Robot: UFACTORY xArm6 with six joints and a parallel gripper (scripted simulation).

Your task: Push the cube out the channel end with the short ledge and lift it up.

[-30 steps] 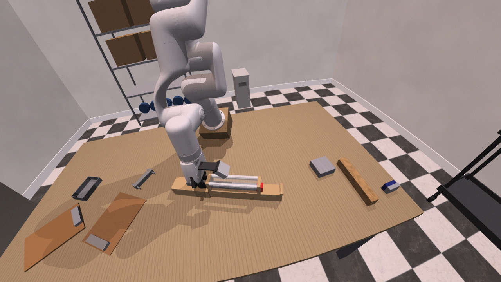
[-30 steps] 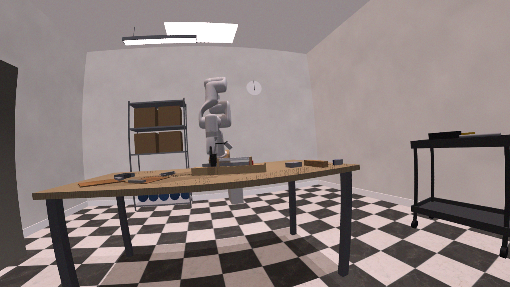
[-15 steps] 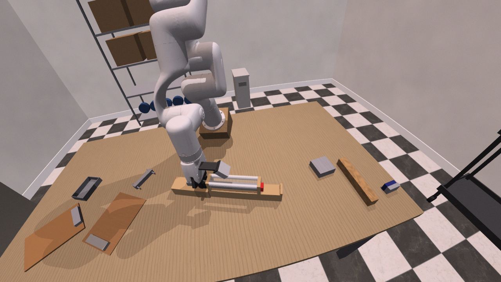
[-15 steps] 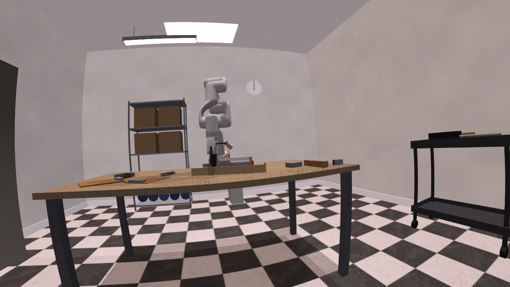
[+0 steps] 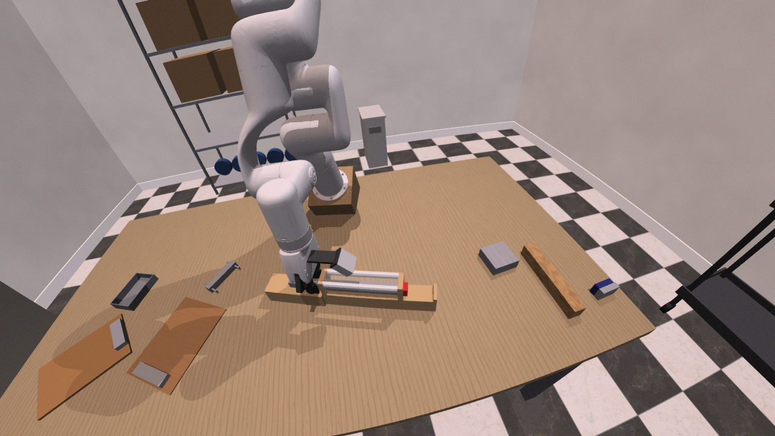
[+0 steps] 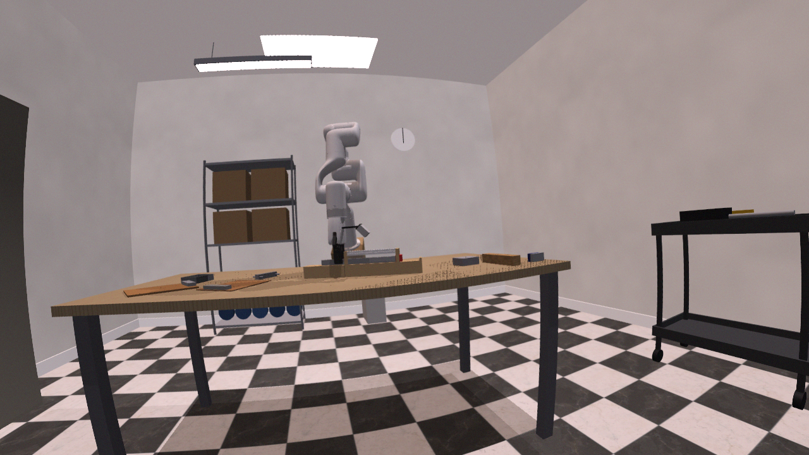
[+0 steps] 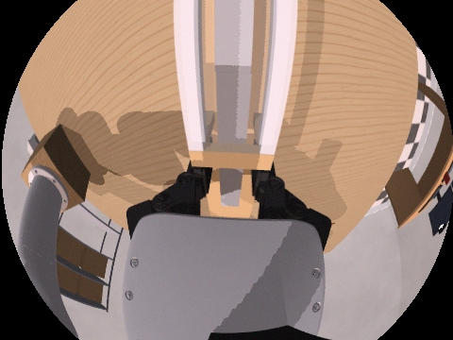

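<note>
Right now the red cube is 60 mm ahead of my hand, 210 mm to the left of it and 10 mm below it. Round my hand: grey block (10 mm behind, 510 mm to the left, 50 mm below); channel (30 mm ahead, 120 mm to the left, 10 mm below); grey handle piece (120 mm behind, 310 mm to the right, 60 mm below).
</note>
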